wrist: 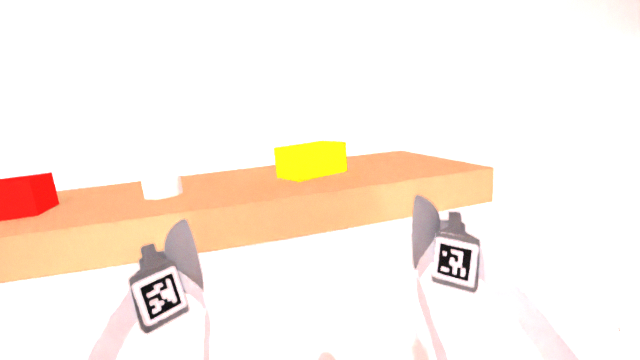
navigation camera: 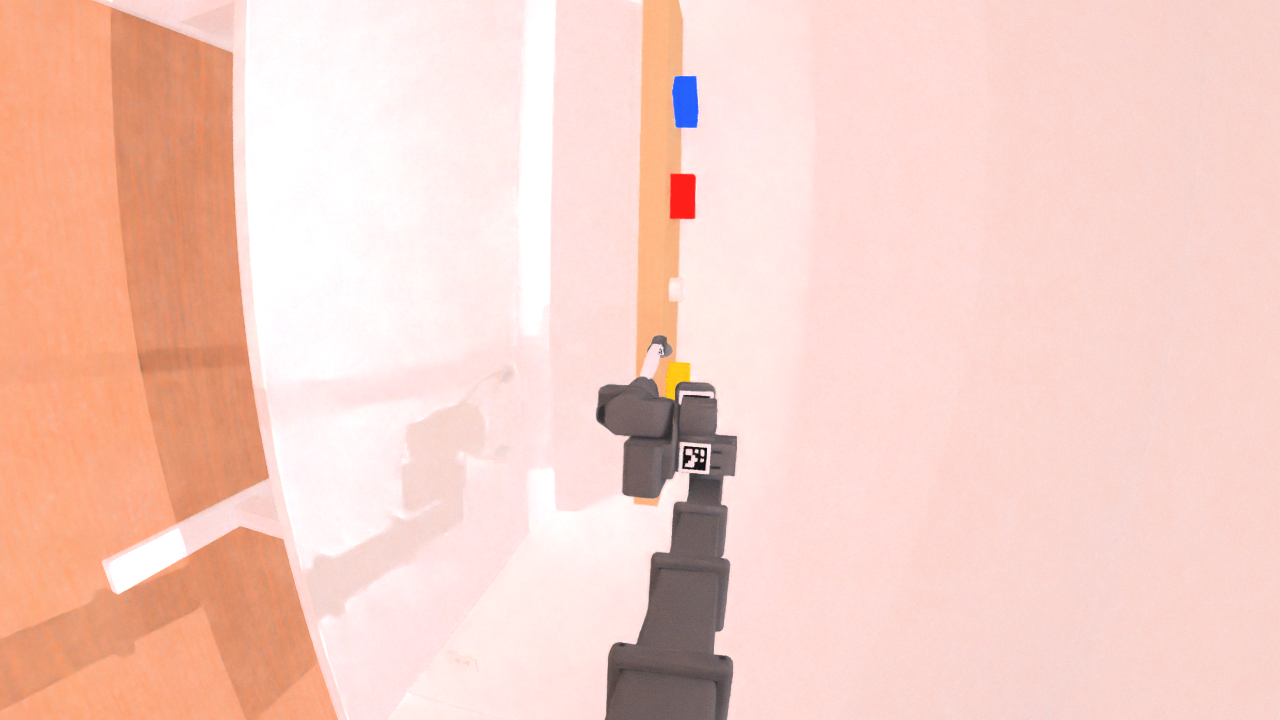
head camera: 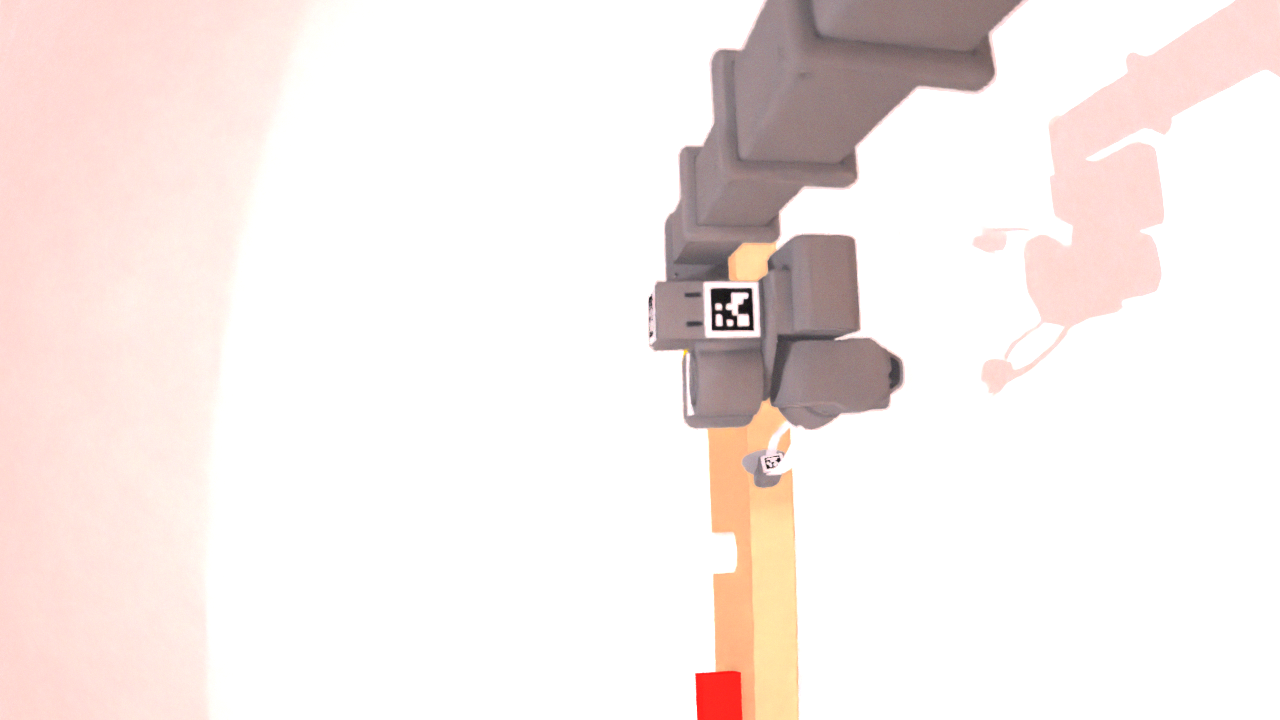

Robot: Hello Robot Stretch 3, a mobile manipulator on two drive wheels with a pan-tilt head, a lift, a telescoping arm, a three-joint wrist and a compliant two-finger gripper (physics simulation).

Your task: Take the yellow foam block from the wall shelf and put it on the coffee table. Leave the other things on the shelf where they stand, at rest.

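Places are measured from the robot's base along level axes (x ahead, y left, z up), in centimetres.
Pixels of known places: gripper, fingertip midpoint: (navigation camera: pixel 659 388).
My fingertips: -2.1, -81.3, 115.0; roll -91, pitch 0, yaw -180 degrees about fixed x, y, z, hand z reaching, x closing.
Note:
Behind a point stands the place of what it marks, as x, y, z.
The yellow foam block (navigation camera: pixel 677 378) @(-2.3, -106.0, 115.3) (wrist: pixel 311 161) lies on the wooden wall shelf (head camera: pixel 773 573) @(17.2, -95.4, 110.4) (navigation camera: pixel 658 179) @(35.6, -92.4, 111.5) (wrist: pixel 320 220), towards its right end in the wrist view. In the navigation view the wrist hides part of it; in the head view the wrist hides nearly all of it. My gripper (wrist: pixel 305 233) @(-2.1, -81.3, 115.0) is open and empty, with its fingers wide apart. In the wrist view the block appears beyond the fingertips, between them and higher in the picture, not touched by either. One fingertip shows in the head and navigation views over the shelf. The coffee table cannot be made out.
A white round object (head camera: pixel 724 552) @(15.8, -103.7, 114.3) (navigation camera: pixel 675 289) @(16.0, -103.7, 114.2) (wrist: pixel 162 187) stands on the shelf beside the yellow block. A red block (head camera: pixel 718 695) @(32.7, -100.4, 115.6) (navigation camera: pixel 682 196) @(34.5, -99.9, 115.3) (wrist: pixel 25 196) and a blue block (navigation camera: pixel 685 102) @(54.4, -98.4, 115.4) stand farther along. My telescoping arm (head camera: pixel 787 116) @(-8.5, -28.1, 125.5) (navigation camera: pixel 684 600) @(-8.5, -28.9, 124.2) reaches along the wall.

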